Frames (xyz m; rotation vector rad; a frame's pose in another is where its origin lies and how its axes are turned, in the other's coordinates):
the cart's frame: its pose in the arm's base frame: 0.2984 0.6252 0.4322 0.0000 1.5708 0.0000
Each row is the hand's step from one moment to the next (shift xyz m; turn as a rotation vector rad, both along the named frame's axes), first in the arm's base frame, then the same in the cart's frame.
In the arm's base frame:
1: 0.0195 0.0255 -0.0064 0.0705 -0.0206 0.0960
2: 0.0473 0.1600 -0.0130 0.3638 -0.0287 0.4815
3: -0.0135 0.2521 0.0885 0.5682 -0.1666 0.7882
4: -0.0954 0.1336 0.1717 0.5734 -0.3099 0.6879
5: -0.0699 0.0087 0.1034 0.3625 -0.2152 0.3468
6: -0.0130 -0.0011 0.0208 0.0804 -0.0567 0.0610
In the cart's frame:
1: 0.0064 0.0255 0.0195 -0.0960 -0.0206 0.0705
2: 0.0130 0.1600 0.0473 -0.4815 -0.0287 0.3638
3: -0.0885 0.2521 -0.0135 -0.7882 -0.1666 0.5682
4: -0.1717 0.1336 -0.0954 -0.6879 -0.3099 0.5734
5: -0.1034 0.0087 -0.0699 -0.3468 -0.2152 0.3625
6: -0.0208 -0.0011 -0.0130 -0.0610 -0.0567 0.0804

